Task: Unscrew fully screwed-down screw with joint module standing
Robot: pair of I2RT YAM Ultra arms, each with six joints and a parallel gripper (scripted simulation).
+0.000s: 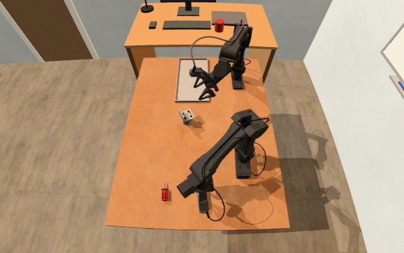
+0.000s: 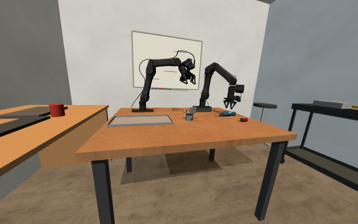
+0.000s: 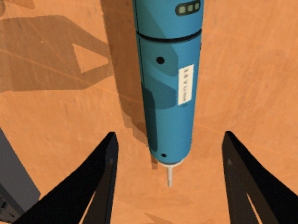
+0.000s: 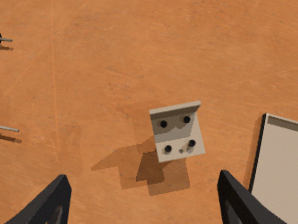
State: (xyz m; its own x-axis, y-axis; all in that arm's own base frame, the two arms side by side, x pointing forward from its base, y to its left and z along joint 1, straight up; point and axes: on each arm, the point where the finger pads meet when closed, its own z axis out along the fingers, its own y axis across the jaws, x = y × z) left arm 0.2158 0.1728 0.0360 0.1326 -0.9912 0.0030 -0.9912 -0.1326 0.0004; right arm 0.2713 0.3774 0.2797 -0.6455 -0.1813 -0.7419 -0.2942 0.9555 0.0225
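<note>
Right now my right hand is 210 mm above the l-shaped bracket, 70 mm short of it and 20 mm to the left of it. From my right hand the other things lie so: small red screwdriver (420 mm to the left, 270 mm below, 140 mm ahead); grey bit (280 mm to the left, 270 mm below, 20 mm behind); grey tray (370 mm to the right, 280 mm below, 60 mm ahead).
</note>
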